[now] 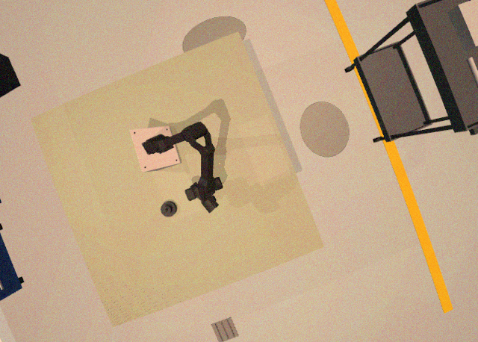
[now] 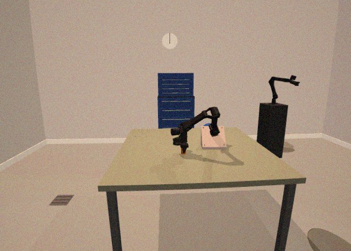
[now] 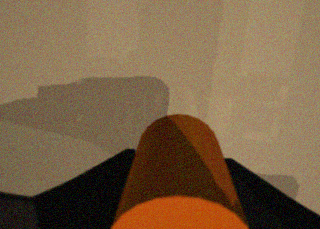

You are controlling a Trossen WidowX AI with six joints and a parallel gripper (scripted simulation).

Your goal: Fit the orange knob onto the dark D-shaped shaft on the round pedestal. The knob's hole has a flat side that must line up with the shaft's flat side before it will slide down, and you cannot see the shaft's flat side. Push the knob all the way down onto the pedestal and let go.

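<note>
Right now my gripper tip is 240 mm to the left of the round dark pedestal, 20 mm below it and 10 mm short of it. Round my gripper tip: orange knob 20 mm above.
</note>
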